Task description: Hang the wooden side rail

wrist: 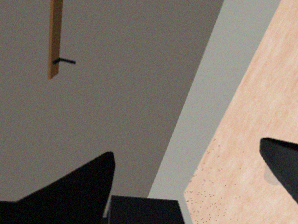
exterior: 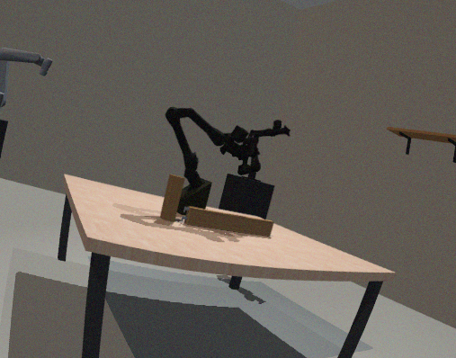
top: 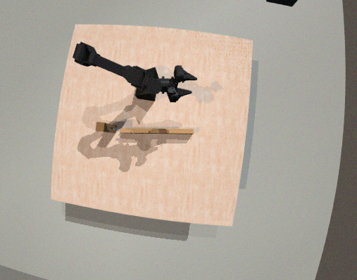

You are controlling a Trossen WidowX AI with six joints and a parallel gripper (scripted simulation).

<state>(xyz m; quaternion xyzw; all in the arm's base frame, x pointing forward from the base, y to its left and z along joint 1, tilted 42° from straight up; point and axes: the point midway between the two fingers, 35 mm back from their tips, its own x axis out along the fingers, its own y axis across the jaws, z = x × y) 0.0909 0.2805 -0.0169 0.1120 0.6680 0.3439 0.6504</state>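
The wooden headboard post is 480 mm to the right of my gripper tip, 230 mm below it and 210 mm ahead of it.
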